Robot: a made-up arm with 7 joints.
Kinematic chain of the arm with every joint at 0, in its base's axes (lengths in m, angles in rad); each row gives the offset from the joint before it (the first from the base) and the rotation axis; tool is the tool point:
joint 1: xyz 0 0 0.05 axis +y
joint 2: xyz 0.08 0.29 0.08 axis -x
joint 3: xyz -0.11 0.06 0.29 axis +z
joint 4: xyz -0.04 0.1 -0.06 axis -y
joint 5: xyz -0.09 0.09 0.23 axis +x
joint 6: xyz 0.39 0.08 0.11 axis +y
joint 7: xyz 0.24 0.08 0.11 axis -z
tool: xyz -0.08 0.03 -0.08
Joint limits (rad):
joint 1: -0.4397..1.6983
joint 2: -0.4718..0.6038
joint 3: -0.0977..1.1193
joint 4: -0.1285..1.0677
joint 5: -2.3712..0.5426
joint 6: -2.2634..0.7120
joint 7: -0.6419..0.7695
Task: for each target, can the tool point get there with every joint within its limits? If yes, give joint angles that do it. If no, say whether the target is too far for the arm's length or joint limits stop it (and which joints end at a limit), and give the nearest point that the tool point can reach.
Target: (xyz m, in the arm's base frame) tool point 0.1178 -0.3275 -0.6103
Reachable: no: joint limits stop it (at a limit: joint 1, joint 2, joint 3, joint 5, joint 6, joint 7) | nearest point 0.3350 0.1749 -0.3941 | short by 0.588 m
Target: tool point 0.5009 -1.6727 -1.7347
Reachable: no: too far | nearest point 0.8071 0.1870 -0.5120 | short by 2.247 m
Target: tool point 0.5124 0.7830 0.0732
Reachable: yes | joints 1.3511 -0.0936 0.6517 0.2958 -1.8892 -0.2163 -0.2888
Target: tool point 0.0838 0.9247 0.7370
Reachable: yes | joints 0.2688 0.1114 0.5707 0.3044 -0.6032 -0.9009 -0.3733
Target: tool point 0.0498 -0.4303 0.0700
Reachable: no: joint limits stop it (at a limit: joint 1, joint 2, joint 3, joint 4, joint 5, joint 6, joint 7) | nearest point 0.5841 -0.1629 0.3501 | short by 0.660 m
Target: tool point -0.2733 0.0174 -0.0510
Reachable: no: joint limits stop it (at a limit: joint 1, joint 2, joint 3, joint 4, joint 5, joint 6, joint 7) | nearest point -0.2629 0.4462 0.2261 | short by 0.511 m
